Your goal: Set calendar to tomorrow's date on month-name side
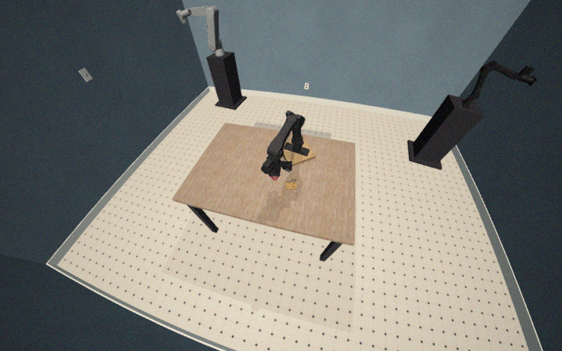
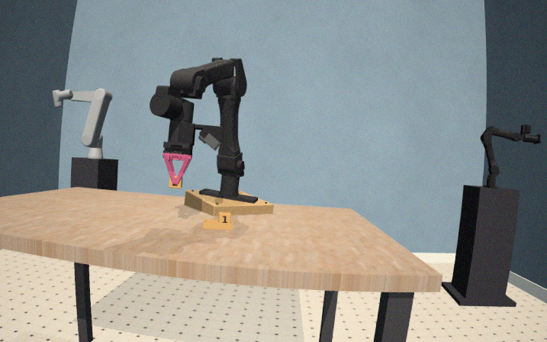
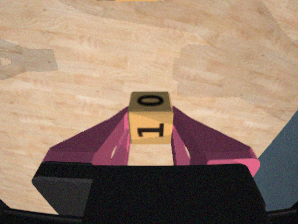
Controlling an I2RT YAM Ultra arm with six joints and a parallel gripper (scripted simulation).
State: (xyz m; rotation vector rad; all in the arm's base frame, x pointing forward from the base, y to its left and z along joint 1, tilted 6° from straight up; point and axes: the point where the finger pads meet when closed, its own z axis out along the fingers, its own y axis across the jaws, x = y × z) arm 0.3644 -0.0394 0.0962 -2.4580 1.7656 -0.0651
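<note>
My gripper is now 50 mm past the tan tray, 100 mm to the right of it and 110 mm above it. Also, from my hand: digit cube (right at my hand).
</note>
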